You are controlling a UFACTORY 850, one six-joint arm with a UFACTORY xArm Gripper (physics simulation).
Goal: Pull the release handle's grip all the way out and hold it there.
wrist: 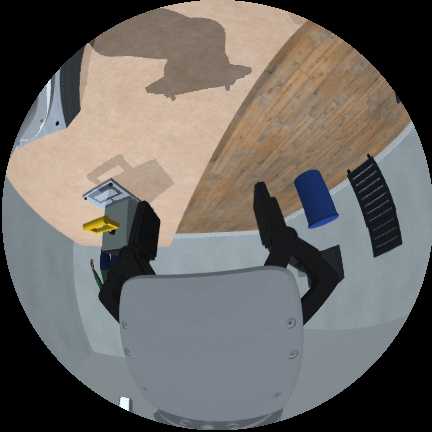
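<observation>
The release handle's yellow grip (93,224) is a loop on the left side of a grey box (119,220), which stands on a light metal base plate (92,195) at the left of the wrist view. My gripper (200,201) is open, with nothing between its fingers. The grip is outside the fingers, to the left of the left finger. That finger covers the right part of the box. How far the grip stands out from the box is hard to judge from here.
The tan table top (150,125) ends at a diagonal edge, with a wooden floor (280,115) beyond. The robot's grey base (57,110) is at the upper left. A blue barrel (316,199) and a black slatted rack (398,235) are at the right. Part of a person (104,275) shows behind the box.
</observation>
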